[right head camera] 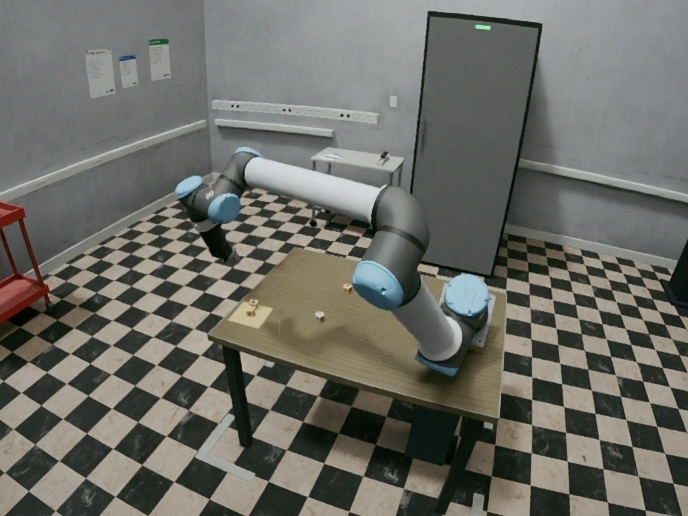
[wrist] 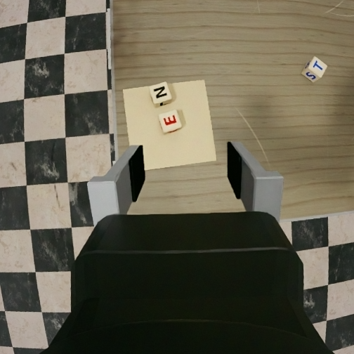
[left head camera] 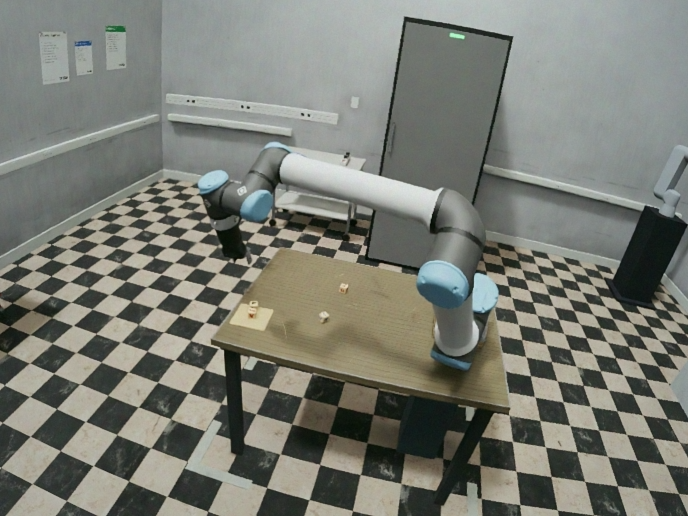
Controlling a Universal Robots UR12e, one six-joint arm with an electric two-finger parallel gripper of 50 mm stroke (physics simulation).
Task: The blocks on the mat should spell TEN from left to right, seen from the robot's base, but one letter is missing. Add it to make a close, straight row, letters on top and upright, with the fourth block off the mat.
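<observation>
On the pale yellow mat (left head camera: 263,318) (right head camera: 261,316) (wrist: 196,142), the N block (left head camera: 253,304) (right head camera: 253,302) (wrist: 160,93) and the E block (left head camera: 251,313) (right head camera: 251,311) (wrist: 170,121) lie with a small gap between them, slightly out of line. Their letters face up, turned sideways in the wrist view. The T block (left head camera: 323,316) (right head camera: 319,316) (wrist: 314,69) lies off the mat, turned askew, T on top and S on a side. A fourth block (left head camera: 344,288) (right head camera: 347,288) lies farther back; its letter is too small to read. My gripper (left head camera: 242,258) (right head camera: 232,259) (wrist: 185,160) is open and empty, high above the table.
The wooden table (left head camera: 377,333) (right head camera: 355,338) (wrist: 280,150) has its far-end edge close beside the mat. My arm's base stands at the table's opposite end. A white cart (left head camera: 316,206) (right head camera: 361,158) stands behind the table, and a red cart (right head camera: 22,286) stands at the left.
</observation>
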